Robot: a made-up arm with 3 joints. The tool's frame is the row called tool.
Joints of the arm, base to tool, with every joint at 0 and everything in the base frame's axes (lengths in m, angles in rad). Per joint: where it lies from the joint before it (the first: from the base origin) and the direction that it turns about. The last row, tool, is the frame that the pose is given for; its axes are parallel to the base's.
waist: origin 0 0 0.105 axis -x
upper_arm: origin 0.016 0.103 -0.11 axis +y
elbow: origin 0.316 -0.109 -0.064 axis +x
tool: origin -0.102 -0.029 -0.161
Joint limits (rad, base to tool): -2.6..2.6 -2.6..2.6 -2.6..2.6
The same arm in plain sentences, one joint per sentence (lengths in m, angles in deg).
The arm has three revolute joints in a row. What follows holds with every joint at zero, and every direction is one of the base frame's. The first joint is mounted 0.105 m along +z from the base frame's origin and rotates about -x, from -148.97 to 148.97 deg. The second joint is mounted 0.016 m along +x and 0.103 m along +y and 0.11 m along -z from the first joint and rotates about +y, from -148.97 to 148.97 deg. The third joint is mounted 0.316 m along +x and 0.109 m along -y and 0.064 m along -z from the second joint and rotates about +x, from -148.97 to 148.97 deg. The tool frame, which is the frame that the pose is given for, is mounted 0.102 m along -x and 0.029 m along -y and 0.161 m along -z from the third joint; its axes are parallel to the base frame's.
